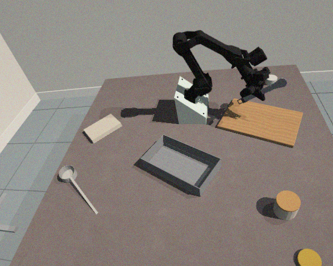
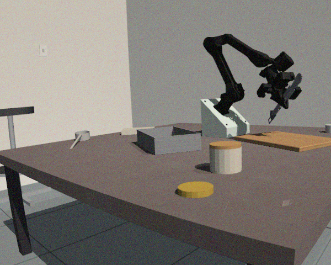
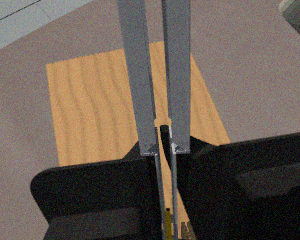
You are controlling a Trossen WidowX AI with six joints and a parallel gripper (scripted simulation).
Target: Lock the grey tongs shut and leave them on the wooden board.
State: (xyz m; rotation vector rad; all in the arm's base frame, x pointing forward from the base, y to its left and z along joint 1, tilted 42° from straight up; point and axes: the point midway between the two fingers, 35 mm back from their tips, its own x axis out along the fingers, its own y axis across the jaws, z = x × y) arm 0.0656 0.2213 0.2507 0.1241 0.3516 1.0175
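The wooden board lies 10 mm to the right of my gripper tip and 120 mm below it. The rest, counted from my gripper tip: cork-lidded jar (480 mm ahead, 100 mm below); then small white cylinder (330 mm behind, 120 mm to the left, 110 mm below); then roasting tin (270 mm ahead, 390 mm to the right, 100 mm below).
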